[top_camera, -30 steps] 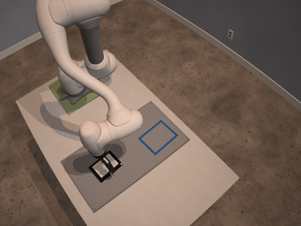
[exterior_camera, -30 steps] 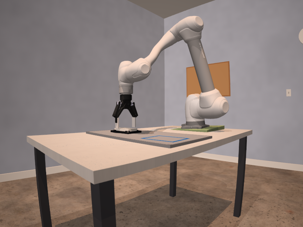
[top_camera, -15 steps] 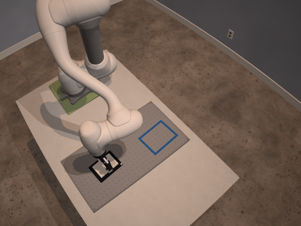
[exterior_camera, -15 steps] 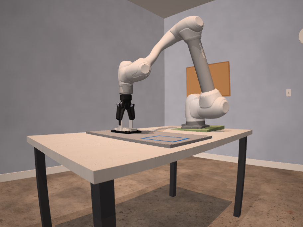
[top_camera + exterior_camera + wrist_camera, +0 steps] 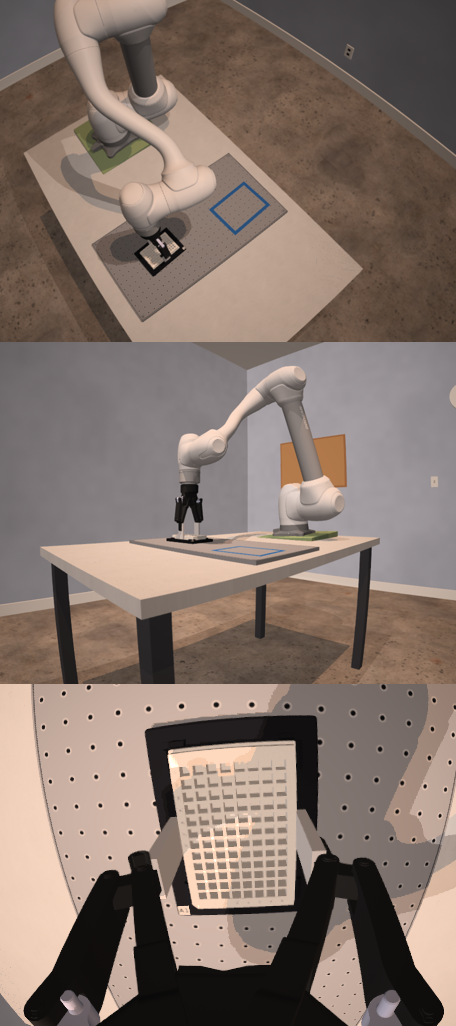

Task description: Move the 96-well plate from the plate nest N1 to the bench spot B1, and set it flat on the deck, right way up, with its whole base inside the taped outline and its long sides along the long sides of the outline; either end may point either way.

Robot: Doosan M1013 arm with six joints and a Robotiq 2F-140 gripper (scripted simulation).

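Now: the black plate nest 30 mm below my hand. Also, from my hand: white 96-well plate: 20 mm below.
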